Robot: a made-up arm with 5 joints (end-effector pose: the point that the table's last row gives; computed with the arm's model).
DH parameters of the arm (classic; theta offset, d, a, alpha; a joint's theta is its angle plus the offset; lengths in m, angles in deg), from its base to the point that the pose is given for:
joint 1: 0 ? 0 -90
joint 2: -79.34 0 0.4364 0
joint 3: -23.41 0 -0.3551 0
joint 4: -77.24 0 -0.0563 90
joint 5: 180 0.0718 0 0
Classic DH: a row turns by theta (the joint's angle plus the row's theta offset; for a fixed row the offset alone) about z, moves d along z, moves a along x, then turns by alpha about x.
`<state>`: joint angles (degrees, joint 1 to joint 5).
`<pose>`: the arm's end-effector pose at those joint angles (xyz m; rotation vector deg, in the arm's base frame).
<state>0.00 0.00 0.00 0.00 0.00</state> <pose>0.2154 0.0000 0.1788 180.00 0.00 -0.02</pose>
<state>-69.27 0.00 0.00 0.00 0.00</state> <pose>0.0762 -0.2014 0.1788 -148.10 102.30 0.01</pose>
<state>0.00 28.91 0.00 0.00 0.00</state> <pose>0.1937 0.0000 0.0734 174.30 0.00 -44.95</pose>
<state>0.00 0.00 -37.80 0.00 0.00</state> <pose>0.4434 0.0000 0.3491 170.30 0.00 58.29</pose>
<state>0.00 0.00 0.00 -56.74 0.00</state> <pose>0.2500 0.0000 0.2583 158.39 0.00 85.52</pose>
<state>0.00 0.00 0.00 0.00 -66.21</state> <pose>0.2154 0.0000 0.1788 -150.78 -98.31 0.01</pose>
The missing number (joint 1, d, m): 0.1681
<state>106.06 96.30 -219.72 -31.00 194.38</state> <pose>-0.1780 0.6185 0.3860 -22.17 21.53 118.09</pose>
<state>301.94 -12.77 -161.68 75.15 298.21</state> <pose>0.0006 -0.0010 1.0237 83.92 2.73 49.52</pose>
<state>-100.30 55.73 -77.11 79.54 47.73</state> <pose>-0.1015 -0.5586 -0.0368 -38.23 133.46 69.24</pose>
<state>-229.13 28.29 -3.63 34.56 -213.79</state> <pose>-0.1100 0.1272 0.0749 129.29 -17.41 55.57</pose>
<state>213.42 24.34 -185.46 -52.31 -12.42</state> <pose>-0.1683 -0.1111 0.9076 -13.09 30.95 20.40</pose>
